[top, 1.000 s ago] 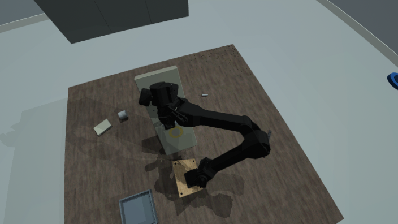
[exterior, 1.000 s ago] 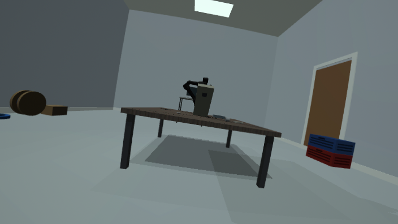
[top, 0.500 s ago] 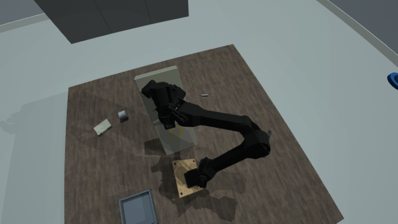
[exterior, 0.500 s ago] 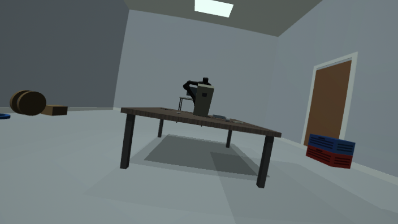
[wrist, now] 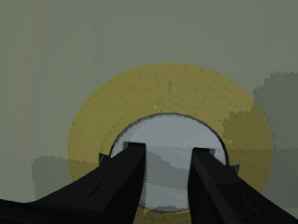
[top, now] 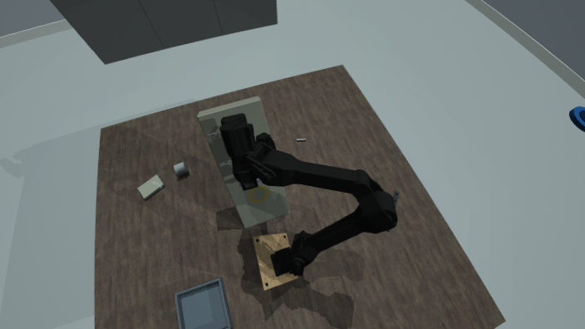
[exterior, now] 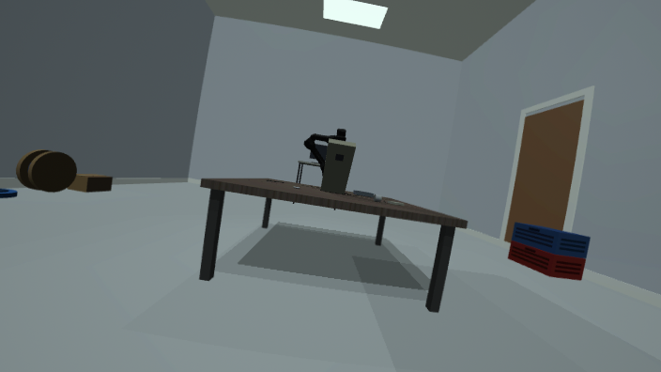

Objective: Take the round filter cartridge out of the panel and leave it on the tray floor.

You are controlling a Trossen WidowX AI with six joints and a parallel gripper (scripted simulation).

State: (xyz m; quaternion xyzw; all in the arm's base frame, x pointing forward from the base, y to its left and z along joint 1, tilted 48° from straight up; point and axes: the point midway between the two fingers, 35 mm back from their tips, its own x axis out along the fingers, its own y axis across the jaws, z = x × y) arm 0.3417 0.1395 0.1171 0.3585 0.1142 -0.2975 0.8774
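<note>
Right now the grey tray is 42 cm behind my gripper tip, 27 cm to the left of it and 26 cm below it. From my gripper tip the other things lie so: round filter cartridge: 1 cm below, 1 cm ahead; then beige block: 42 cm to the left, 26 cm below, 7 cm ahead; then small pin: 27 cm below, 24 cm to the right, 10 cm ahead.
</note>
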